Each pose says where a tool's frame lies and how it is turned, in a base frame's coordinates. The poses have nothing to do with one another.
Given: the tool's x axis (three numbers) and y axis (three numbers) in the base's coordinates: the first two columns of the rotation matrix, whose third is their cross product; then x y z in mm.
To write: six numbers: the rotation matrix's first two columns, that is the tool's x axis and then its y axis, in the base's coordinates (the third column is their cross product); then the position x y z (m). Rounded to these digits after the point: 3 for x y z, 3 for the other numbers.
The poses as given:
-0.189, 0.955, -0.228, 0.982, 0.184, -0.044, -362, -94, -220
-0.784, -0.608, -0.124, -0.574, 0.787, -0.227, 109, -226, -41
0.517, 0.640, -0.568, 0.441, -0.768, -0.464, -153, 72, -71
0.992, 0.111, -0.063, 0.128, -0.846, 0.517, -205, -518, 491
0.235, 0.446, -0.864, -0.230, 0.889, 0.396, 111, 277, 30
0.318, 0.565, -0.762, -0.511, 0.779, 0.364, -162, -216, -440
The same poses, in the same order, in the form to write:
-0.189, 0.955, -0.228, 0.982, 0.184, -0.044, -0.362, -0.094, -0.220
-0.784, -0.608, -0.124, -0.574, 0.787, -0.227, 0.109, -0.226, -0.041
0.517, 0.640, -0.568, 0.441, -0.768, -0.464, -0.153, 0.072, -0.071
0.992, 0.111, -0.063, 0.128, -0.846, 0.517, -0.205, -0.518, 0.491
0.235, 0.446, -0.864, -0.230, 0.889, 0.396, 0.111, 0.277, 0.030
0.318, 0.565, -0.762, -0.511, 0.779, 0.364, -0.162, -0.216, -0.440

